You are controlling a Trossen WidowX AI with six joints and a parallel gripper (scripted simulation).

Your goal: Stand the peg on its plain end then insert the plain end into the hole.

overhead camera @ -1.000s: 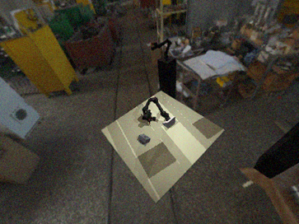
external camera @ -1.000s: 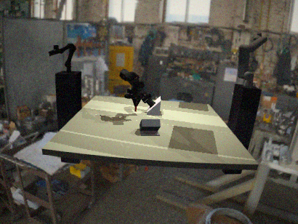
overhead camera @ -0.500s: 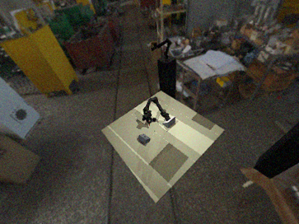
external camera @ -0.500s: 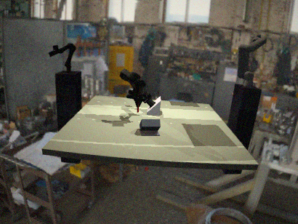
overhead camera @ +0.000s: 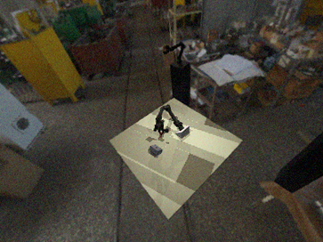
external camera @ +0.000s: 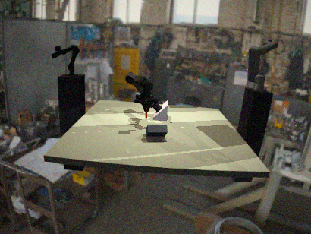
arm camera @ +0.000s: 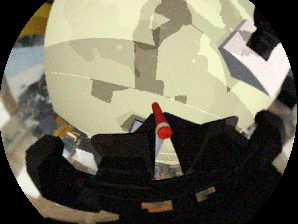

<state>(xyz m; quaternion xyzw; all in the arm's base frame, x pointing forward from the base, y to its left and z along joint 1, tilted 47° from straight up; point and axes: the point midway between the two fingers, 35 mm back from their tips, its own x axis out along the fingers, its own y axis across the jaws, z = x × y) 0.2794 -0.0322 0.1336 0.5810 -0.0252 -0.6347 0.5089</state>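
The sloped panel lies 170 mm ahead of my gripper tip, 70 mm to the left of it and 70 mm below it. From my gripper tip the other things lie so: red peg (20 mm above).
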